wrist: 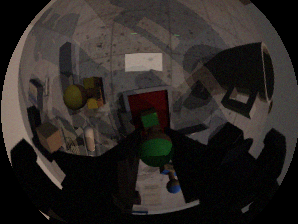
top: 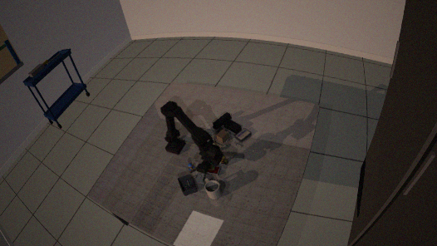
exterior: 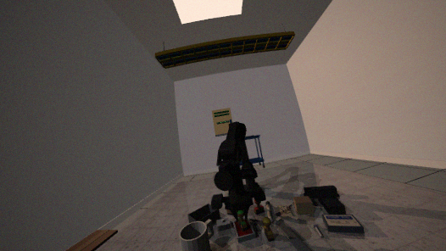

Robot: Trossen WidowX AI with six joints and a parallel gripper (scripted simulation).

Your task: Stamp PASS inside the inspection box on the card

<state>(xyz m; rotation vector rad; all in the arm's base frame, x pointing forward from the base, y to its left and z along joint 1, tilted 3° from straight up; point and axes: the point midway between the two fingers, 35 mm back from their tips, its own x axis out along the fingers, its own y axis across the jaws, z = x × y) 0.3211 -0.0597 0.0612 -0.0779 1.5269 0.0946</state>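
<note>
Now: the red ink pad 3 cm below my gripper tip. Also, from my gripper tip: yellow-knobbed stamp: 8 cm to the left, 3 cm ahead, 2 cm below; blue-knobbed stamp: 11 cm behind, 5 cm to the right, 2 cm below; green-knobbed stamp: right at my gripper tip.
</note>
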